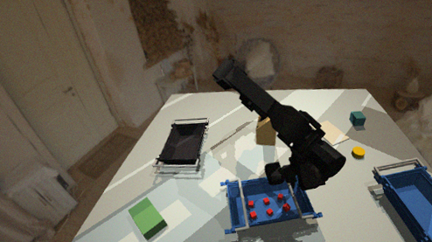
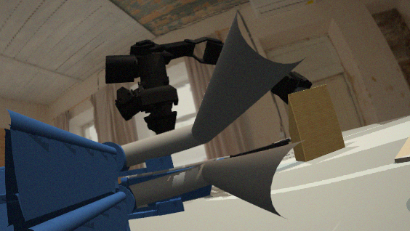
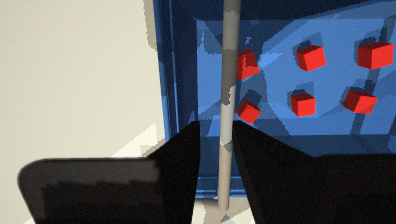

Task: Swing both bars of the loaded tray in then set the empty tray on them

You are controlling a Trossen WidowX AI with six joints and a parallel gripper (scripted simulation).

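Now: gripper tip 190 mm past the black tray, 470 mm to the left of it and 40 mm above it. From my gripper tip the other things lie so: green block (170 mm ahead, 450 mm to the right, 70 mm below); yellow disc (260 mm behind, 260 mm to the left, 80 mm below); flat tan card (390 mm behind, 160 mm to the left, 90 mm below).
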